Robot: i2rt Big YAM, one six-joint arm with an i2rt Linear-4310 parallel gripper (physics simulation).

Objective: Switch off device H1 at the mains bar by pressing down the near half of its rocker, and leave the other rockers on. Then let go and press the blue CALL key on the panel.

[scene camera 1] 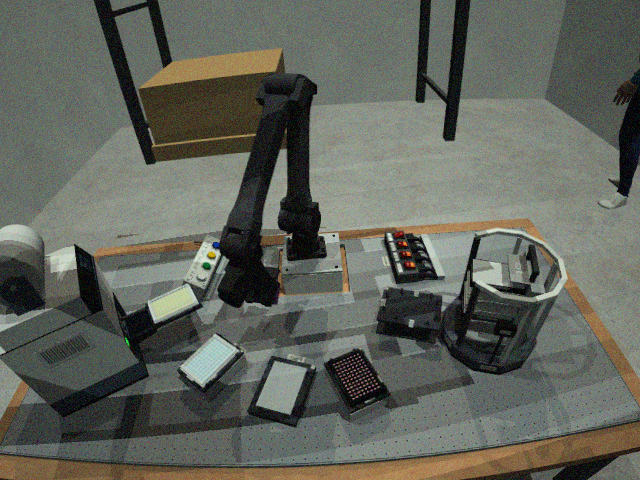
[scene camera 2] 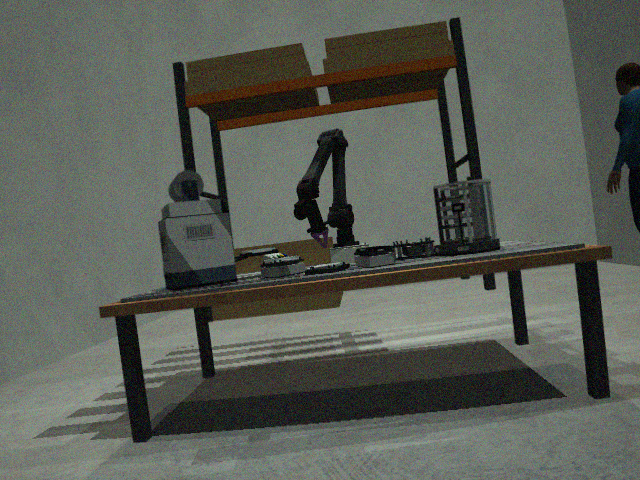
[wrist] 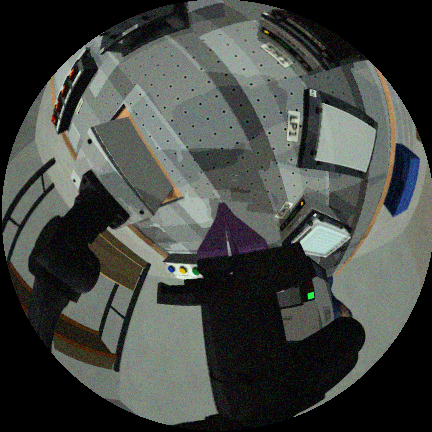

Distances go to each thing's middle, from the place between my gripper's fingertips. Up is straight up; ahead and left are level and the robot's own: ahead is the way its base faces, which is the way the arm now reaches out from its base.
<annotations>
Now: hand 130 mm short of the round caged device (scene camera 1: pixel 498 332), 560 mm to the right of it and 60 mm below it.
</annotations>
